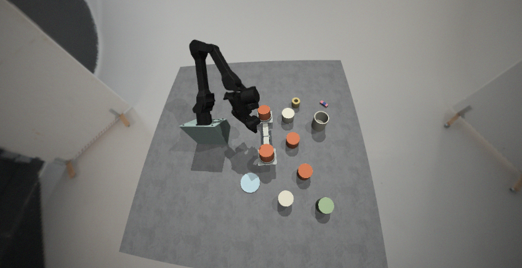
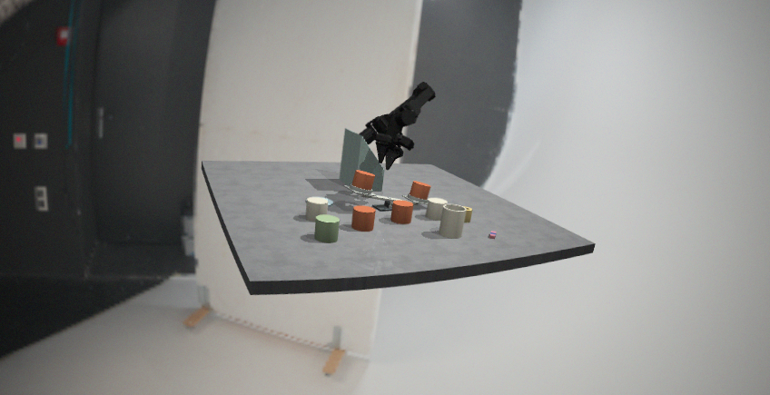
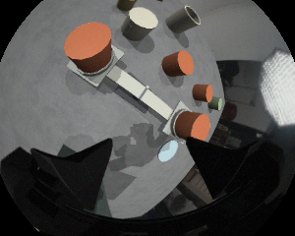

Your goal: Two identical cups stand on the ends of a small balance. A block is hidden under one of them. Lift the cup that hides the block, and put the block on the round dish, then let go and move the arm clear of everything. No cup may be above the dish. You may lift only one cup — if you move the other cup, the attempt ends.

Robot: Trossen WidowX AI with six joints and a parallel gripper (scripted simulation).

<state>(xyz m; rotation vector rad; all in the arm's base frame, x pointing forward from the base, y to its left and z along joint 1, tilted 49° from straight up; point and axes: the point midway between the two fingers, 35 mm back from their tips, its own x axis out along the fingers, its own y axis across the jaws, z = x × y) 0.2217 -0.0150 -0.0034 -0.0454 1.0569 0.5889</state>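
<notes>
The orange cup lies 15 cm to the left of my gripper tip, 8 cm below it and 7 cm ahead of it. From my gripper tip the other things lie so: pale green block (13 cm to the left, 10 cm below, 7 cm ahead); then yellow ring (26 cm ahead, 21 cm to the left, 12 cm below); then pale blue round dish (24 cm to the right, 14 cm below, 4 cm behind).
</notes>
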